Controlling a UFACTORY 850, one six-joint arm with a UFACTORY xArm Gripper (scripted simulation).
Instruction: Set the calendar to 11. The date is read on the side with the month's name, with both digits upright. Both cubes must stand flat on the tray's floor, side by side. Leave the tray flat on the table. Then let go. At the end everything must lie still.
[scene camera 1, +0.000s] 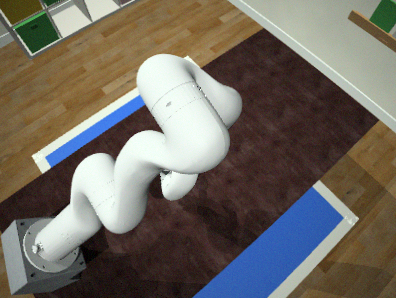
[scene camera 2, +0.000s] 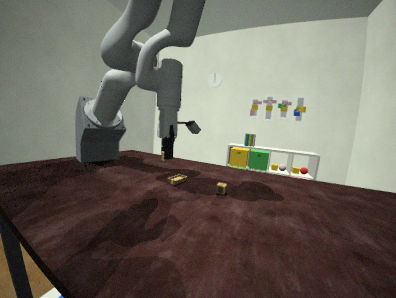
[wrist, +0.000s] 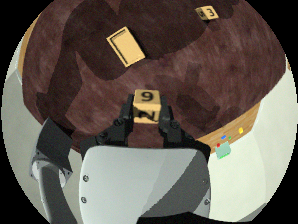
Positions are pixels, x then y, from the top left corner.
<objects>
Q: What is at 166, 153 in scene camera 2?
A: My gripper.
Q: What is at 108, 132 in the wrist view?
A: My gripper.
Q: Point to a wooden tray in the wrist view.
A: At 123, 42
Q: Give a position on a wooden date cube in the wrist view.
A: At 147, 104
</objects>
